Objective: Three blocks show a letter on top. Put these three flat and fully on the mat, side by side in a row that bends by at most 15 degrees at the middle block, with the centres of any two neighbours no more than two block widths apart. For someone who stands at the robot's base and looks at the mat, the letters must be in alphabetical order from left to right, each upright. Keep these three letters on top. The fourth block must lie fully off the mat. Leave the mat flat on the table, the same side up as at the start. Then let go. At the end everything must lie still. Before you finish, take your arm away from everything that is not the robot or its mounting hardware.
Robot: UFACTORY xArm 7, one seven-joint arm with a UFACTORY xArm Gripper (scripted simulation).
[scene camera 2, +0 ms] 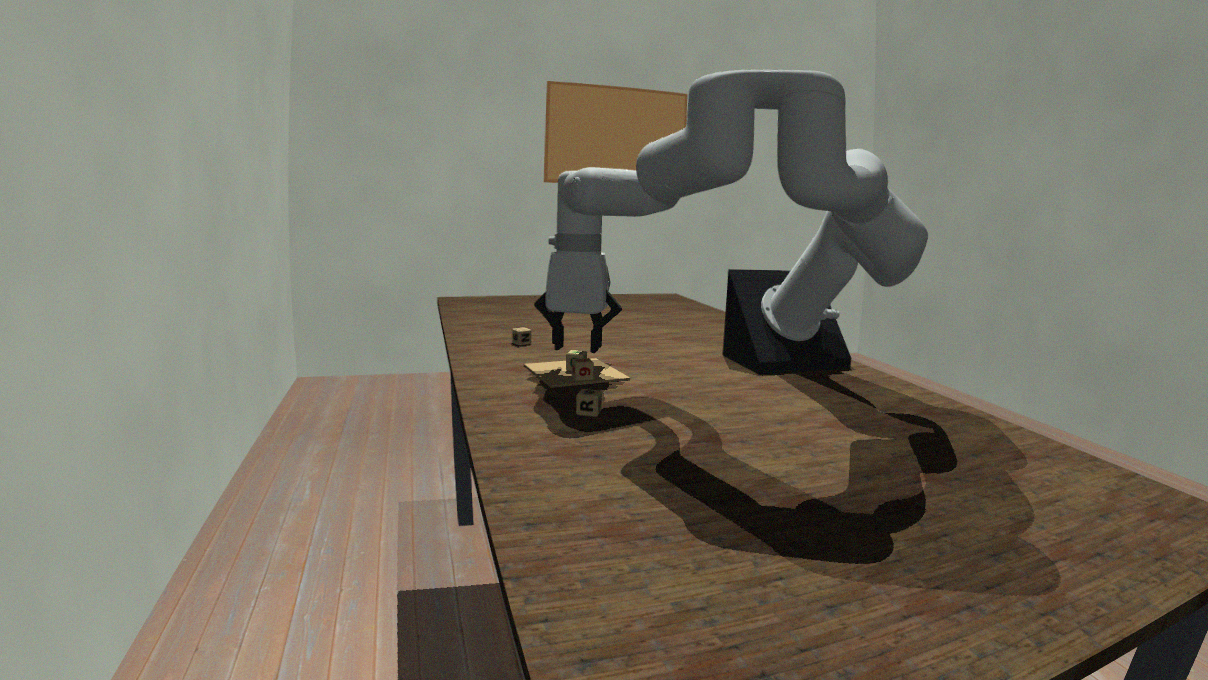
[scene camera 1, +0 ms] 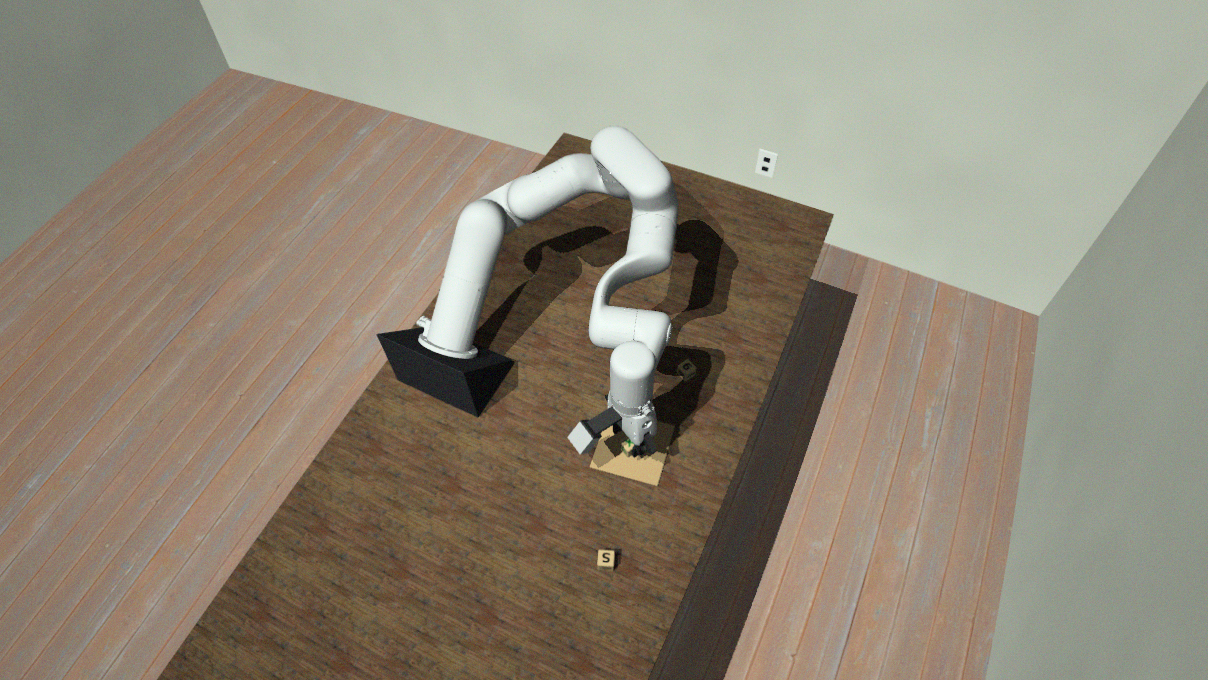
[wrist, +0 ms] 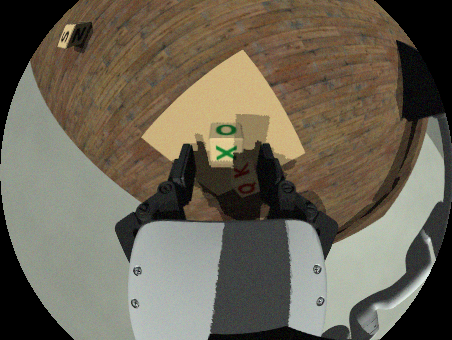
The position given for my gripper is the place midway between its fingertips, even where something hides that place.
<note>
In view: my gripper (scene camera 2: 576,350) and a tan mat (scene camera 1: 608,457).
The tan mat is seen too in scene camera 2 (scene camera 2: 554,374) and in the wrist view (wrist: 235,91). My gripper is seen too in scene camera 1 (scene camera 1: 629,441) and in the wrist view (wrist: 226,155).
</note>
